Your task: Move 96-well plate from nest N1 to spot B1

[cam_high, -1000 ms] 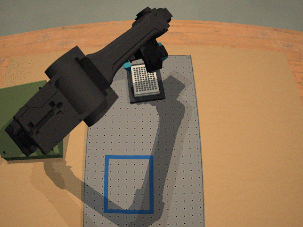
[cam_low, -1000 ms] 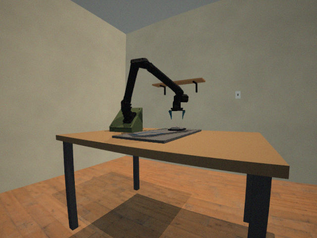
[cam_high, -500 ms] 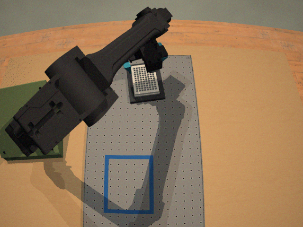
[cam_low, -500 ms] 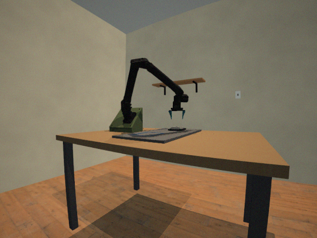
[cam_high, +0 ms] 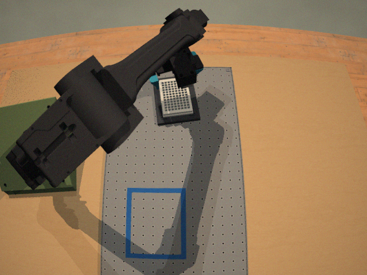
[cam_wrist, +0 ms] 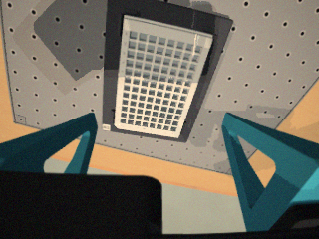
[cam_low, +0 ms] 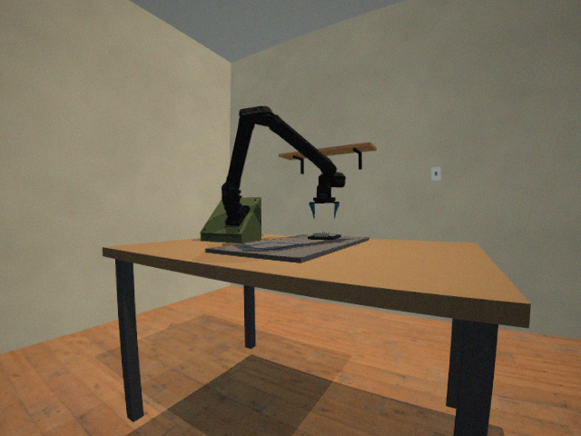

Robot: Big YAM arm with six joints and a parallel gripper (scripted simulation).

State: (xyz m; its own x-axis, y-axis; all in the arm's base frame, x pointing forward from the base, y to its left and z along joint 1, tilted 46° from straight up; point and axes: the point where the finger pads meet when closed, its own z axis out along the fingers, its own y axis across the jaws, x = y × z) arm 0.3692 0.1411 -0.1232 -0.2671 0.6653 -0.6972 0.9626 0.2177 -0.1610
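My gripper is now 1 cm to the right of the white 96-well plate and 8 cm above it. Also, from my hand: dark plate nest N1 (1 cm to the left, 10 cm below).
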